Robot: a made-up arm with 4 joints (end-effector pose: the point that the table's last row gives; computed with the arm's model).
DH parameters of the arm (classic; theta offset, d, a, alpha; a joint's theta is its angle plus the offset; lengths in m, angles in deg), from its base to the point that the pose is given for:
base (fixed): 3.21 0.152 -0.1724 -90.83
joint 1: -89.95 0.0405 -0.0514 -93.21
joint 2: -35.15 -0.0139 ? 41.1
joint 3: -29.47 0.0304 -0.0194 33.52
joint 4: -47.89 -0.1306 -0.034 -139
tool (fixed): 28.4 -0.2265 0 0
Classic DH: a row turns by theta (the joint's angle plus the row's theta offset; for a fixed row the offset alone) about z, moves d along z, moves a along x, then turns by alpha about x.
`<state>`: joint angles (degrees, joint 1 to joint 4).
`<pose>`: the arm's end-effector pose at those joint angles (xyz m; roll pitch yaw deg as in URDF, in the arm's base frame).
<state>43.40 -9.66 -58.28 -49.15</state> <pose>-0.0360 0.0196 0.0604 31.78 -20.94 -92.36</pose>
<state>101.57 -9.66 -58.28 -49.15</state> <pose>-0.1783 0.0106 -0.0134 -29.62 -15.78 -72.08</pose>
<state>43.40 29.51 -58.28 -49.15</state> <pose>-0.0512 -0.0299 0.0461 25.12 6.53 -118.92</pose>
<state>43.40 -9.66 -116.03 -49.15</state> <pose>-0.0488 0.1631 0.1264 53.47 -40.31 -52.02</pose>
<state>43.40 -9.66 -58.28 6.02</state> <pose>-0.1282 -0.0864 0.0738 36.68 -24.12 -149.16</pose>
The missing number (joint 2, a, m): 0.036
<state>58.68 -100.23 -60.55 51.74</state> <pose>-0.1219 -0.0121 0.1852 104.53 -43.04 -154.48</pose>
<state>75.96 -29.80 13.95 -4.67</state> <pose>-0.3152 -0.0826 0.1346 54.94 -76.78 147.23</pose>
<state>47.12 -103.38 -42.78 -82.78</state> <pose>-0.1350 0.0806 -0.0466 -37.97 -31.27 29.52</pose>
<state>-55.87 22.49 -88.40 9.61</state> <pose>-0.0996 -0.0852 0.2272 137.82 62.10 -74.20</pose>
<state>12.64 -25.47 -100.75 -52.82</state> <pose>-0.0417 0.1645 0.1581 81.44 -58.69 -75.77</pose>
